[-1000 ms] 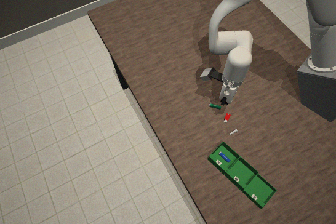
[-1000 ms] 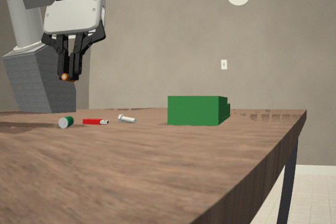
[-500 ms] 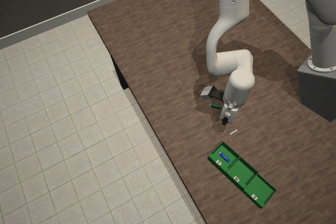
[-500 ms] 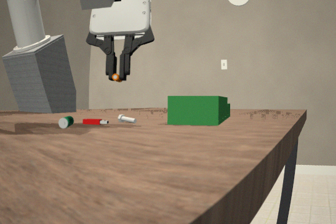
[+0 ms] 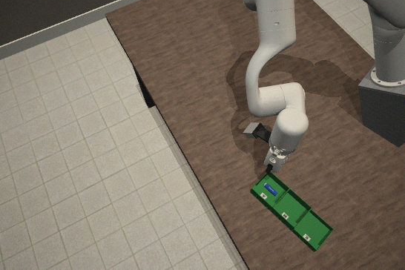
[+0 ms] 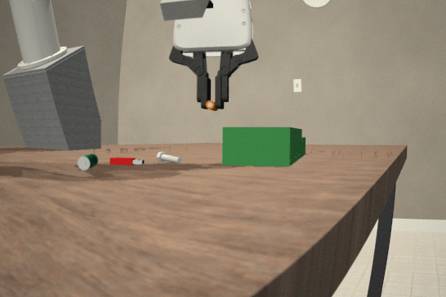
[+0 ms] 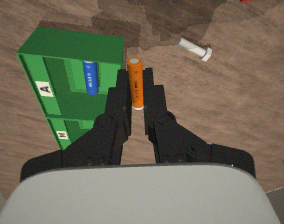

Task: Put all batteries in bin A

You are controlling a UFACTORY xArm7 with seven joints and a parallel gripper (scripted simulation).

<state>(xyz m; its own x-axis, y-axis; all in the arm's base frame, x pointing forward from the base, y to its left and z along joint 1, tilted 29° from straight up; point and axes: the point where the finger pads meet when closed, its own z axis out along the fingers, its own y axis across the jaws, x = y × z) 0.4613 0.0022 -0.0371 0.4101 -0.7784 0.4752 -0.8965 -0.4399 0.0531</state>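
Right now my hand is 4 cm short of the blue battery, 5 cm to the right of it and 8 cm above it. The rest, counted from my hand: white bolt 6 cm behind, 1 cm to the right, 8 cm below; then orange battery 2 cm below; then red usb stick 7 cm behind, 8 cm to the right, 9 cm below.
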